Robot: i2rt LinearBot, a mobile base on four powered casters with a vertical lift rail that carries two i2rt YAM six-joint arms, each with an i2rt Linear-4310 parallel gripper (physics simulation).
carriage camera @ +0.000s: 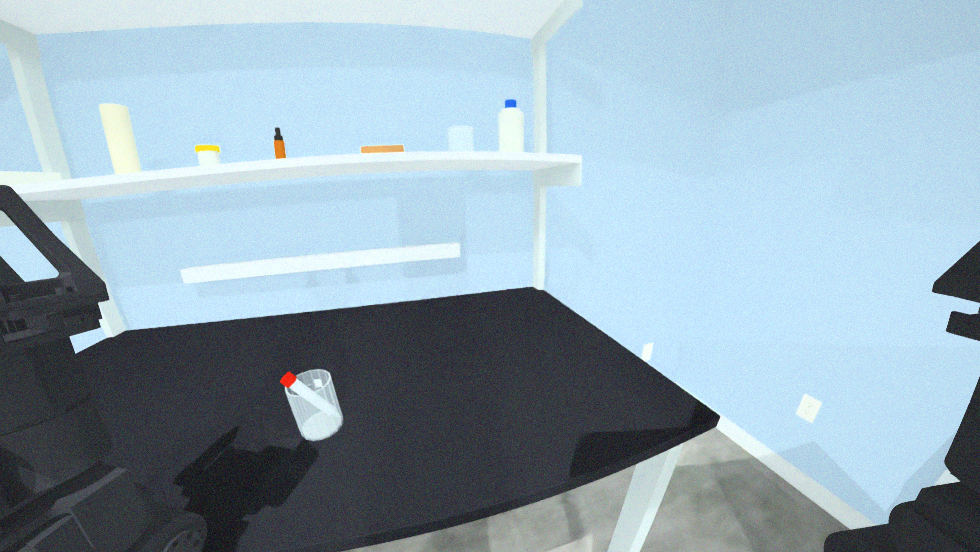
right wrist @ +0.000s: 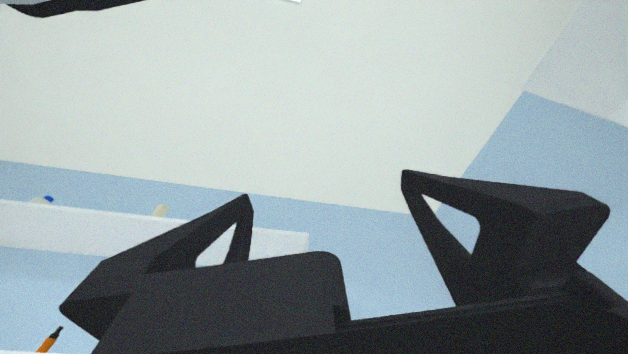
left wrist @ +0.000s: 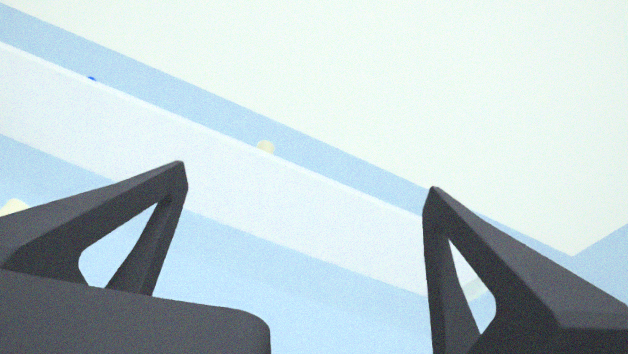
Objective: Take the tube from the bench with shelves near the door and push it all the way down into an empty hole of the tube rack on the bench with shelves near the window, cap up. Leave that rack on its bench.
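Frame: origin at the left arm's base, x left, y back, z up, level; centimetres.
Where they show: left gripper, fingertip midpoint: [left wrist: 304, 186]; right gripper, fingertip midpoint: [right wrist: 324, 190].
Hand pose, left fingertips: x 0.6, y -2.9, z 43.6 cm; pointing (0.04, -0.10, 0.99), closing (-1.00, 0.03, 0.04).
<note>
Each offset is from my left fingertips to the top centre of the thing. "spot": to the spot under its first point. Level surfaces: height alone.
A tube [carriage camera: 312, 396] with a red cap leans inside a clear beaker @(spot: dx -5.9, dy -19.8, dz -36.1 cm) [carriage camera: 320, 426] on the black bench top @(dz -38.8 cm) [carriage camera: 438, 384] in the carriage view. Its cap rests at the beaker's left rim, cap end up, and its lower end is at the right of the beaker's bottom. The tube rack does not show in the current views. My left gripper [left wrist: 304, 186] is open and empty, raised above the bench at the picture's left in the carriage view. My right gripper [right wrist: 324, 190] is open and empty; part of it shows at the right edge of the carriage view, in front of the wall.
A white shelf @(dz +5.0 cm) [carriage camera: 425, 163] above the bench holds a cream bottle @(spot: dx +56.3, dy -42.6, dz +16.3 cm) [carriage camera: 122, 140], a yellow-lidded jar @(spot: dx +35.0, dy -47.3, dz +10.8 cm) [carriage camera: 207, 154], an orange dropper bottle @(spot: dx +19.4, dy -54.0, dz +11.2 cm) [carriage camera: 279, 147], an orange box @(spot: dx -2.6, dy -65.4, dz +10.1 cm) [carriage camera: 381, 148], a clear beaker [carriage camera: 460, 139] and a blue-capped bottle @(spot: dx -36.8, dy -77.2, dz +15.2 cm) [carriage camera: 510, 130]. A white bench leg @(spot: dx -64.4, dy -27.0, dz -63.0 cm) [carriage camera: 644, 497] stands at front right, near the wall.
</note>
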